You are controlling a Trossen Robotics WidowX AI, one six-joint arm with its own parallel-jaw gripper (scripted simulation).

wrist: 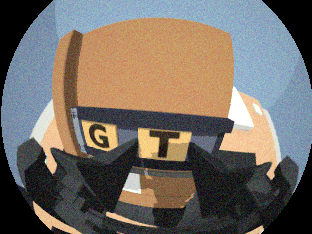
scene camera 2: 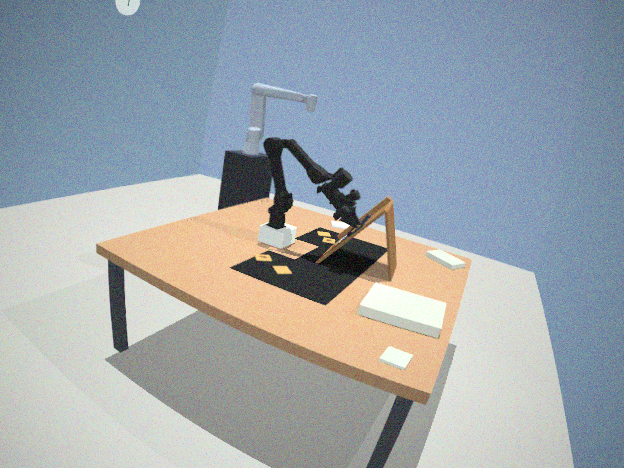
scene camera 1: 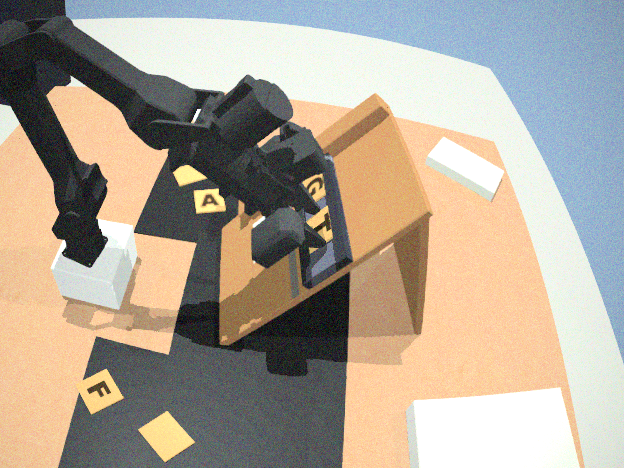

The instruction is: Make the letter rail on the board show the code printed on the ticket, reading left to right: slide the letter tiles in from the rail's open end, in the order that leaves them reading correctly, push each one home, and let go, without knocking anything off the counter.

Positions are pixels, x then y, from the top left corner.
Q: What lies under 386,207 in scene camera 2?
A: A slanted wooden board.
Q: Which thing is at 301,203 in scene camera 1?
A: My gripper.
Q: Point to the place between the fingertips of my gripper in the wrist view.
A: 163,144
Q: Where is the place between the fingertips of my gripper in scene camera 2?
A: At 358,226
